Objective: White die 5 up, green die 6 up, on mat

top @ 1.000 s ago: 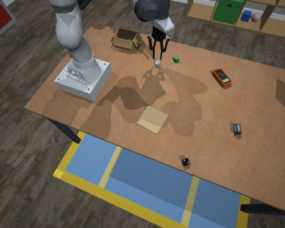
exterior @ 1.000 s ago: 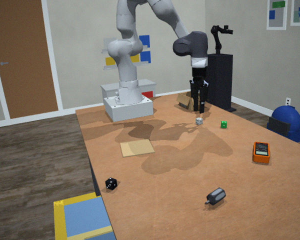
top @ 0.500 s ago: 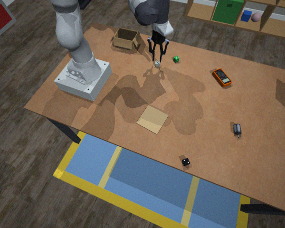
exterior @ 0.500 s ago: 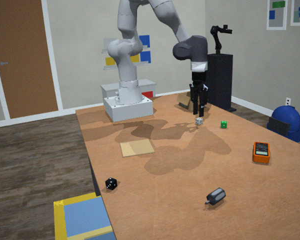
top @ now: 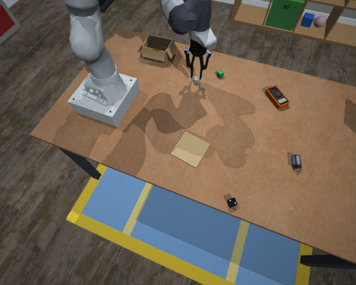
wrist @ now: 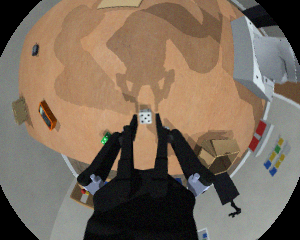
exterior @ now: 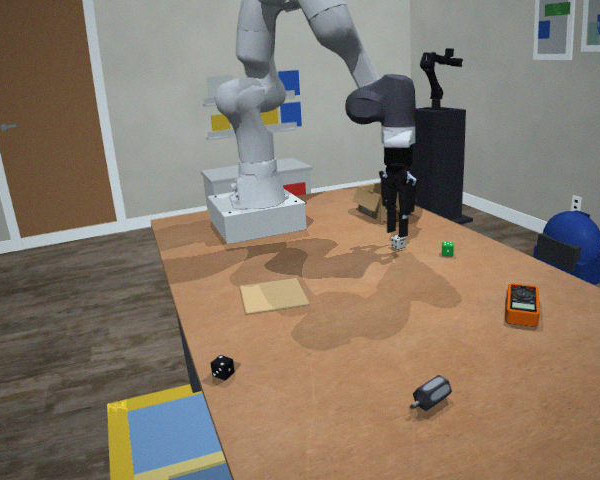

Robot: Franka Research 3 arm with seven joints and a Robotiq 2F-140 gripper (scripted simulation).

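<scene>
Now: the white die 6 cm below my hand. Also, from my hand: tan mat: 10 cm ahead, 41 cm to the right, 7 cm below; then green die: 12 cm ahead, 8 cm to the left, 6 cm below; then cardboard box: 28 cm behind, 14 cm to the left, 3 cm below.
</scene>
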